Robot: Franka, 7 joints.
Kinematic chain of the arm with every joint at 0, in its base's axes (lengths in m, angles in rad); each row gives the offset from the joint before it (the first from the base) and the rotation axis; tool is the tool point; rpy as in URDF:
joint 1: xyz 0 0 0.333 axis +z
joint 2: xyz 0 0 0 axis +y
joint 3: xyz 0 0 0.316 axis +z
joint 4: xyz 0.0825 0 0 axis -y
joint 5: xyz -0.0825 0 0.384 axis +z
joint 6: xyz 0 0 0 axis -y
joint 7: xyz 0.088 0 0 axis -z
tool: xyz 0 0 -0.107 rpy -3.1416 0 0
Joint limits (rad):
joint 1: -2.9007..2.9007
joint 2: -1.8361..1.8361
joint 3: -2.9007..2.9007
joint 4: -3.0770..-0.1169
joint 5: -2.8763..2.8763
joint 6: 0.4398..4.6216
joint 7: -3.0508..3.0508
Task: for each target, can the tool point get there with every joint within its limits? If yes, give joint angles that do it. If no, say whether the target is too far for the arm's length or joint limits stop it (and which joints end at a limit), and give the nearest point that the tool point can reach.
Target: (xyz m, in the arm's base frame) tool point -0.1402 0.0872 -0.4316
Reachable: no: joint limits stop it (at a limit: joint 2) | nearest point -0.1537 0.0956 -0.3508 | short by 0.082 m
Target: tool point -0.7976 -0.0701 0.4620
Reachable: yes | joints -2.3719 1.4492 -1.6622 -1.1013 0.6940 2.5252 -0.1177
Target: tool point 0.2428 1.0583 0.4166
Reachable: no: too far | nearest point 0.1913 0.8337 0.3989 | short by 0.231 m
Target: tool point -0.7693 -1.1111 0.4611
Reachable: no: too far | nearest point -0.4862 -0.7022 0.4140 | short by 0.500 m
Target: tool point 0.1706 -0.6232 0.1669
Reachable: yes | joints 2.2342 -1.3855 2.1407 -0.8103 -2.3724 4.1689 -0.4192
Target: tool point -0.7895 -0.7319 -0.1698
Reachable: no: too far | nearest point -0.5700 -0.5284 -0.0300 | short by 0.330 m
